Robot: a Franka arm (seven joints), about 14 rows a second.
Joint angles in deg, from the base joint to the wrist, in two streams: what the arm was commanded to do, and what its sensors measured. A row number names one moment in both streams.
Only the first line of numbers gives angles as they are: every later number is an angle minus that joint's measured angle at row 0.
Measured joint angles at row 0:
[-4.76, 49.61, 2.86, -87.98, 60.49, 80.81, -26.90]
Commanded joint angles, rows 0 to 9:
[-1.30, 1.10, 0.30, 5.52, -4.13, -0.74, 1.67]
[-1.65, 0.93, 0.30, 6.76, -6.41, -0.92, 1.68]
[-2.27, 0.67, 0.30, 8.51, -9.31, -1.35, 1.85]
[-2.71, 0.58, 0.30, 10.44, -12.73, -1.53, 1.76]
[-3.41, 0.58, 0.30, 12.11, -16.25, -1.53, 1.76]
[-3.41, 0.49, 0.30, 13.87, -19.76, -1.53, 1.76]
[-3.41, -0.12, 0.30, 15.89, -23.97, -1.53, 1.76]
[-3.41, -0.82, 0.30, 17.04, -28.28, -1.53, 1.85]
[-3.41, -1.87, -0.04, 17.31, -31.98, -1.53, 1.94]
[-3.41, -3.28, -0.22, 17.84, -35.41, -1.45, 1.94]
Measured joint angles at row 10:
[-3.50, -1.06, -0.08, 16.15, -29.82, -0.33, 0.31]
